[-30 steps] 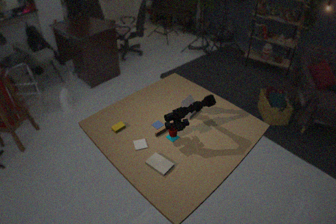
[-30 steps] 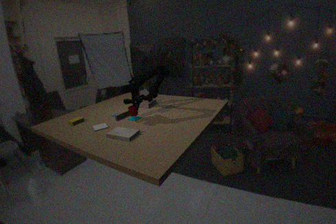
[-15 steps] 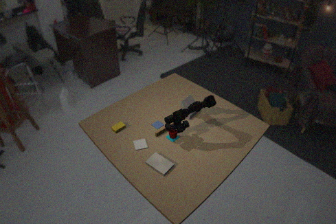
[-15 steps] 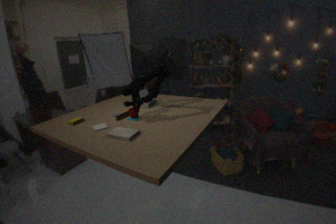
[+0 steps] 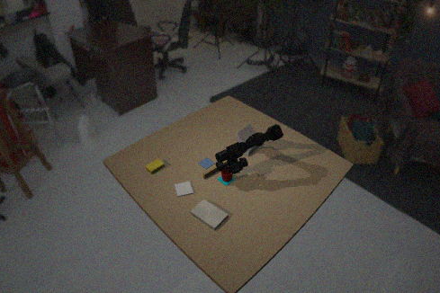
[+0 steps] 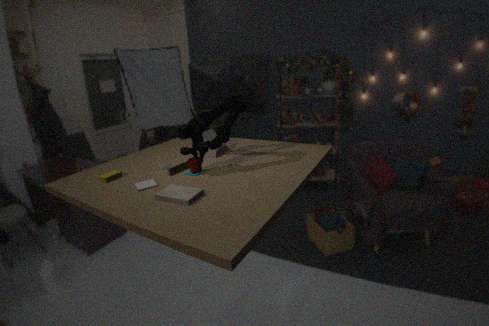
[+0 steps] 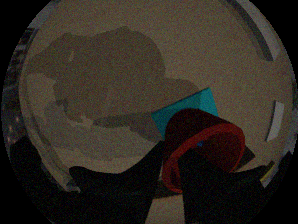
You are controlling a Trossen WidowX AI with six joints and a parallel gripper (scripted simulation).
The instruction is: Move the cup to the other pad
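The red cup is 2 cm ahead of my gripper tip and 2 cm to the right of it. From my gripper tip the other things lie so: white card: 25 cm ahead, 18 cm to the right, 4 cm below; then wooden bar: 12 cm to the right, 3 cm below; then cyan pad: 2 cm ahead, 2 cm to the right, 5 cm below.
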